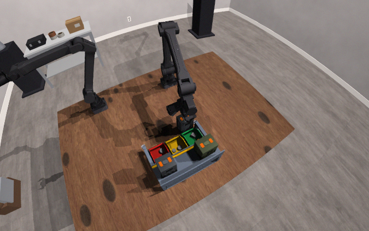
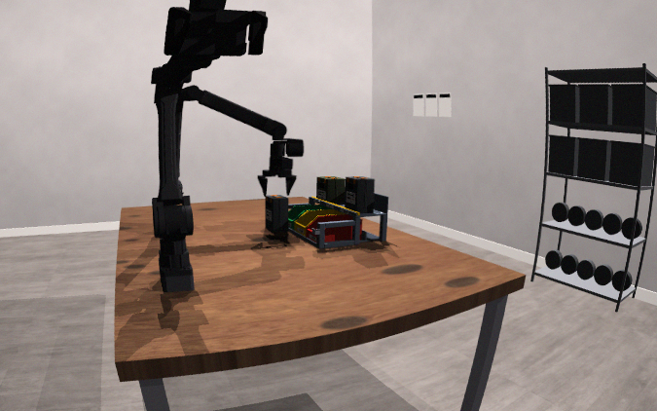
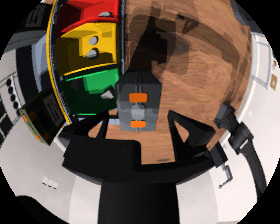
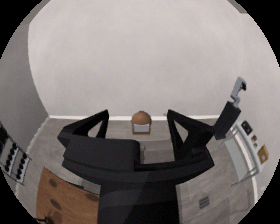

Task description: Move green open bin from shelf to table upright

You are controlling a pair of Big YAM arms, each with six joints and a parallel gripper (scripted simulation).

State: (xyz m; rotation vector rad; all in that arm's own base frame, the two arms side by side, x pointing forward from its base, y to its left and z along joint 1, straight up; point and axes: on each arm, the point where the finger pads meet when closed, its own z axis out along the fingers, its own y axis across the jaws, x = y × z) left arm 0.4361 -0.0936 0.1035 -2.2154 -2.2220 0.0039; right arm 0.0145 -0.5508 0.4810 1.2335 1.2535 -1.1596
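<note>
Now: left hand 80 mm above the black box. Also, from my left hand: grey shelf: 170 mm ahead, 110 mm to the right, 70 mm below; yellow bin: 140 mm ahead, 110 mm to the right, 100 mm below; green open bin: 130 mm ahead, 100 mm below.
</note>
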